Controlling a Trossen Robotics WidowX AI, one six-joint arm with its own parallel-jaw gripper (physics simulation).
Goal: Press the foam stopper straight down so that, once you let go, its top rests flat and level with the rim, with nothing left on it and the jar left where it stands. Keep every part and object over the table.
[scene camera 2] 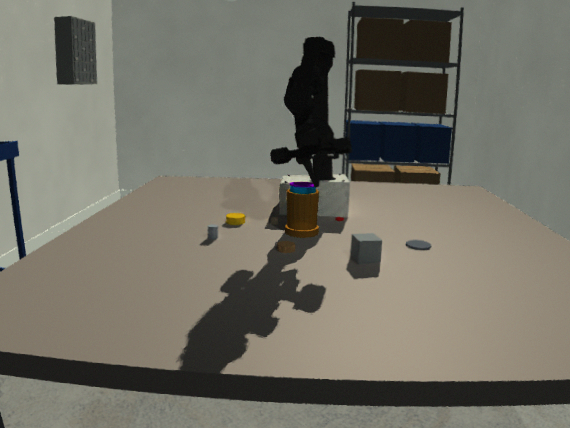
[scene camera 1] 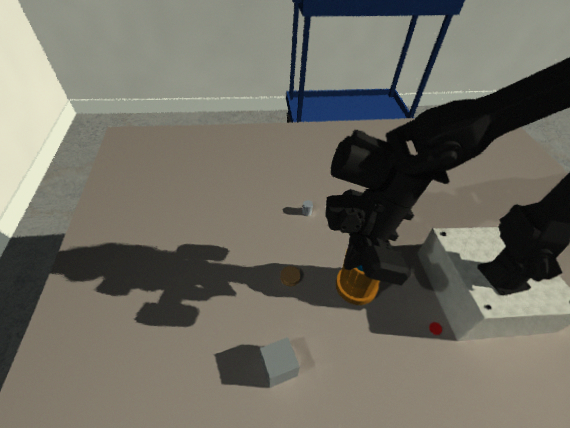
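The orange ribbed jar (scene camera 1: 358,295) (scene camera 2: 302,212) stands upright on the table, its wider foot down. The foam stopper (scene camera 2: 302,189), cyan at the side with a purple top, sits in the jar's mouth and stands a little above the rim in scene camera 2. In scene camera 1 a sliver of the blue stopper (scene camera 1: 360,267) shows; the gripper hides the rest. My gripper (scene camera 1: 354,264) (scene camera 2: 316,183) is shut and empty, pointing down at the stopper's edge on the robot base's side. I cannot tell whether its tips touch the stopper.
A white block (scene camera 1: 470,325) (scene camera 2: 334,202) stands behind the jar, a red disc (scene camera 1: 436,328) (scene camera 2: 339,219) before it. Around lie a brown disc (scene camera 1: 291,276) (scene camera 2: 286,247), grey cube (scene camera 1: 281,360) (scene camera 2: 366,248), small grey cylinder (scene camera 1: 307,208) (scene camera 2: 213,232), yellow disc (scene camera 2: 235,219) and grey disc (scene camera 2: 418,244).
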